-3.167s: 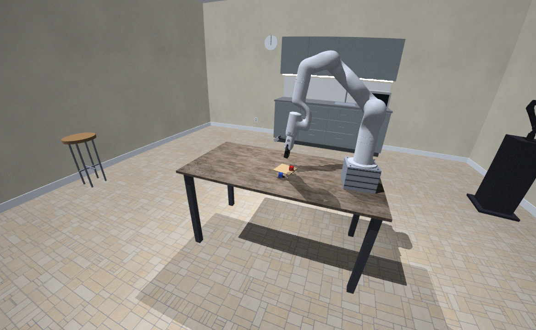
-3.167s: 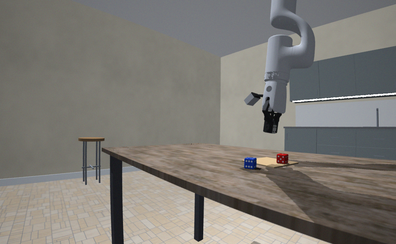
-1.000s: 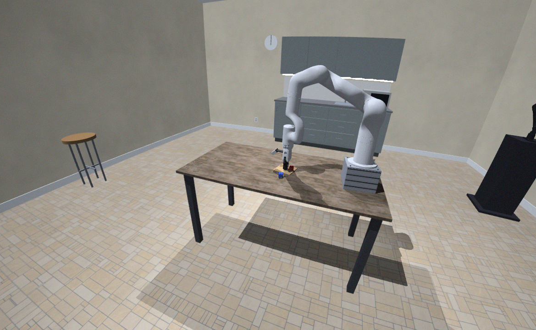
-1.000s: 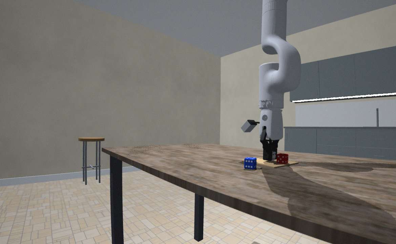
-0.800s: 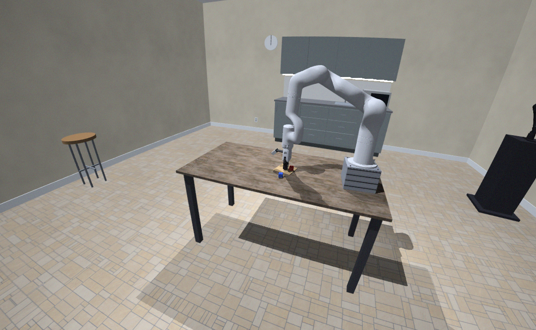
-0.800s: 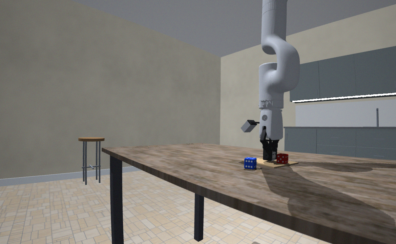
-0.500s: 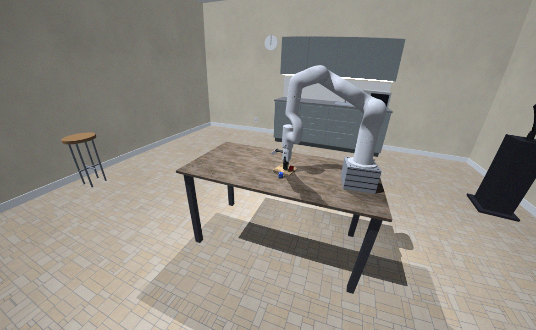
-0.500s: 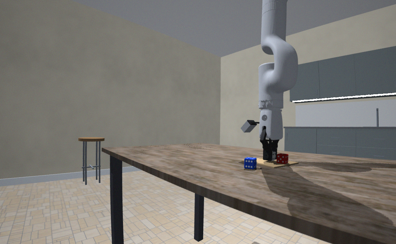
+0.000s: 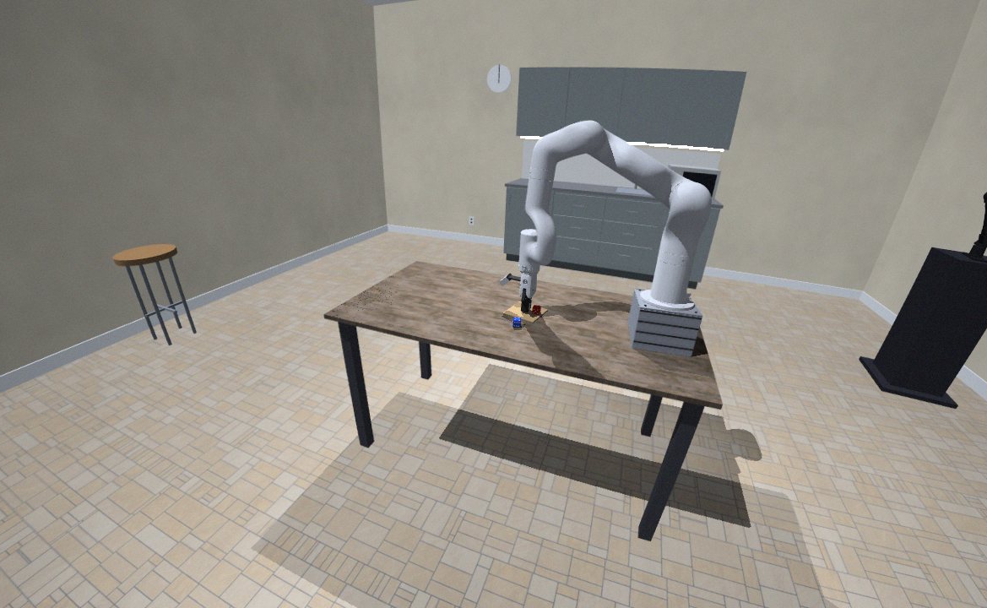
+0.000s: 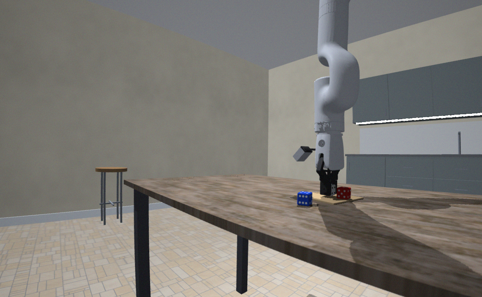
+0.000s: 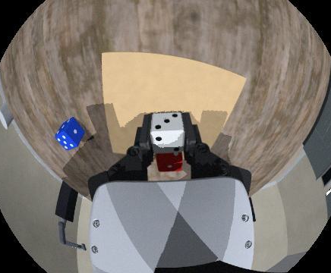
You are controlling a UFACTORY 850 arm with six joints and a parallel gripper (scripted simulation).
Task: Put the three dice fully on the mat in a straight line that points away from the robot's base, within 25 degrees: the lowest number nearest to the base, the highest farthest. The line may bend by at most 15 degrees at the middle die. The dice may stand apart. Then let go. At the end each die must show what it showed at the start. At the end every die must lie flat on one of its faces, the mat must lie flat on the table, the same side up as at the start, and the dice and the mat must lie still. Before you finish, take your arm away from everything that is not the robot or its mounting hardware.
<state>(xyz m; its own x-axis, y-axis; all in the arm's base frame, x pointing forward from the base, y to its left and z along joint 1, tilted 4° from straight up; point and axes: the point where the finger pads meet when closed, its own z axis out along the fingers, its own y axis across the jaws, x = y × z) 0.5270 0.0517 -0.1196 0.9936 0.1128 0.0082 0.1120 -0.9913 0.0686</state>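
My gripper is now 10 mm above the white die. Also, from my hand: red die (40 mm behind, 10 mm to the right, 10 mm below); tan mat (30 mm below); blue die (20 mm behind, 130 mm to the left, 20 mm below).
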